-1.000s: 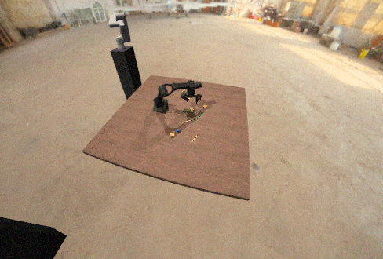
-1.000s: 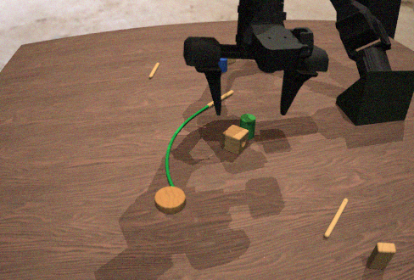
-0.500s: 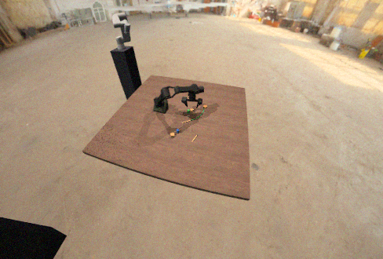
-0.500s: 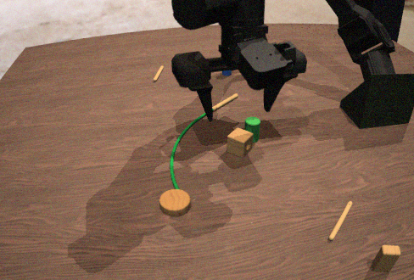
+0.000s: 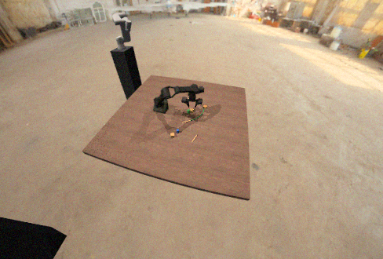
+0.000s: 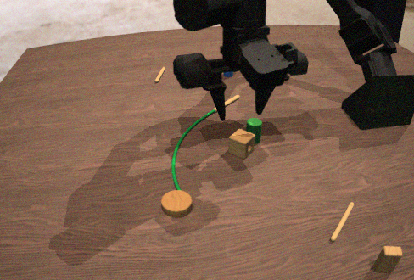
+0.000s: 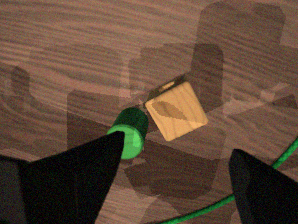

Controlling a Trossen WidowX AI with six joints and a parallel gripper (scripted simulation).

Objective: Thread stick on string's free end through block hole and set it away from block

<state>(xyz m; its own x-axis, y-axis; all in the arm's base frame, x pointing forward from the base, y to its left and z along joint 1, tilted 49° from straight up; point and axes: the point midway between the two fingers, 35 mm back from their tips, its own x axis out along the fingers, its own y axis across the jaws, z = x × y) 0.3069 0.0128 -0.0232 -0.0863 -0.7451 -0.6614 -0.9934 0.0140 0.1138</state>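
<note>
The green cylinder lies 3 cm behind my gripper tip, 2 cm to the right of it and 4 cm below it. Round my gripper tip: blue cylinder 6 cm behind, 28 cm to the right, 4 cm below; thin wooden stick 1 cm behind, 13 cm to the right, 6 cm below; round wooden button 12 cm ahead, 11 cm to the left, 5 cm below.
</note>
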